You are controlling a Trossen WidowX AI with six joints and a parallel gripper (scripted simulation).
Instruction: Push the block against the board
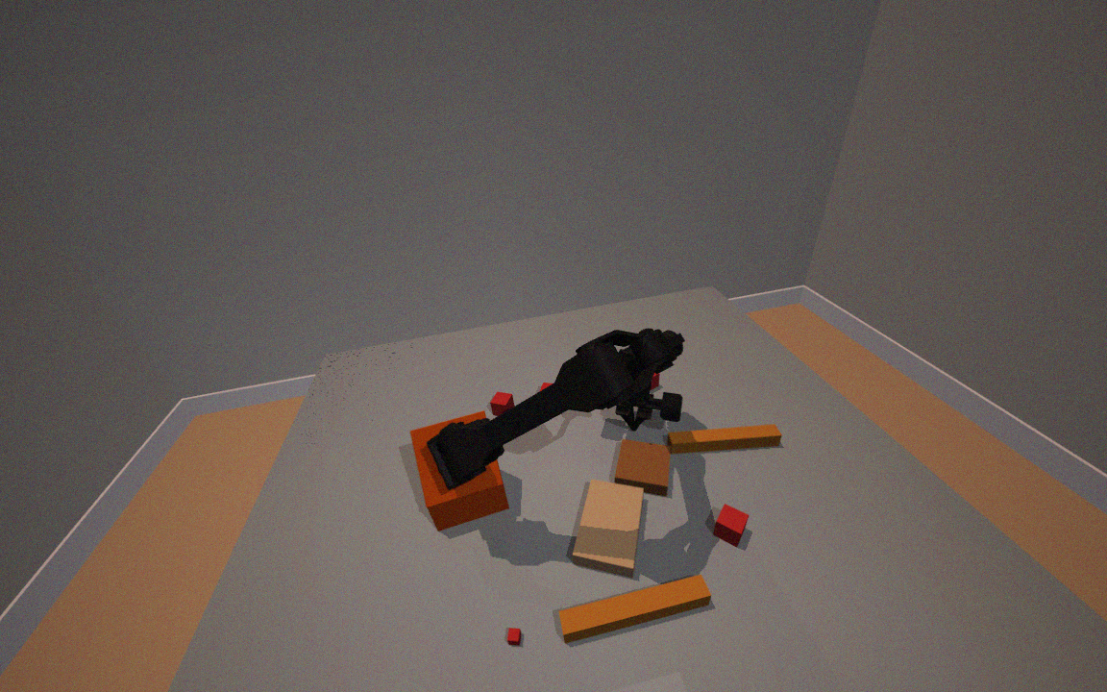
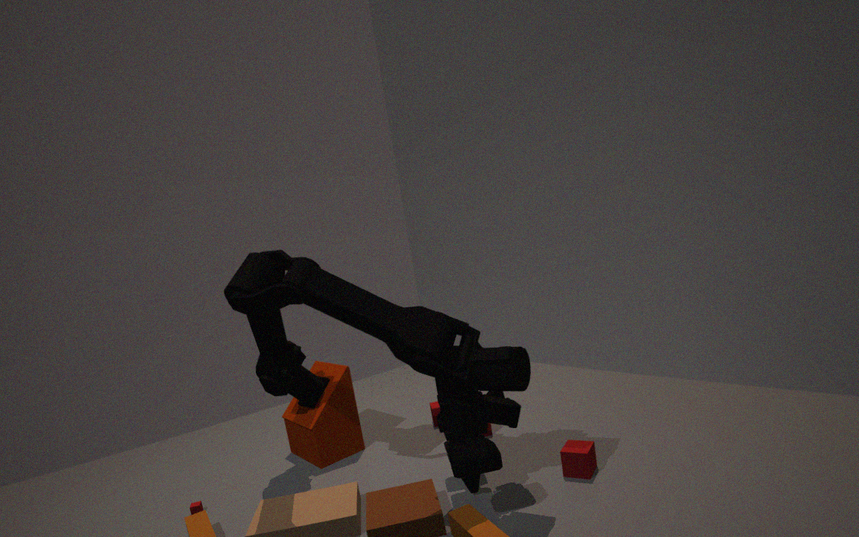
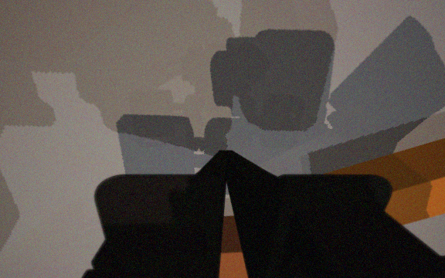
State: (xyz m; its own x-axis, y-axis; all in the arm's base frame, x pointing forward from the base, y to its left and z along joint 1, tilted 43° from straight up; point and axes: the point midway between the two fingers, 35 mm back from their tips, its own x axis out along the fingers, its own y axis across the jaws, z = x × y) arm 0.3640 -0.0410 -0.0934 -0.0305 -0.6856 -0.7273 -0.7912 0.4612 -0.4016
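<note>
The darker brown square block lies 100 mm to the right of my gripper tip, 40 mm behind it and 10 mm above it. Also, from my gripper tip: tan flat slab (190 mm to the right, 150 mm behind, 10 mm above).
</note>
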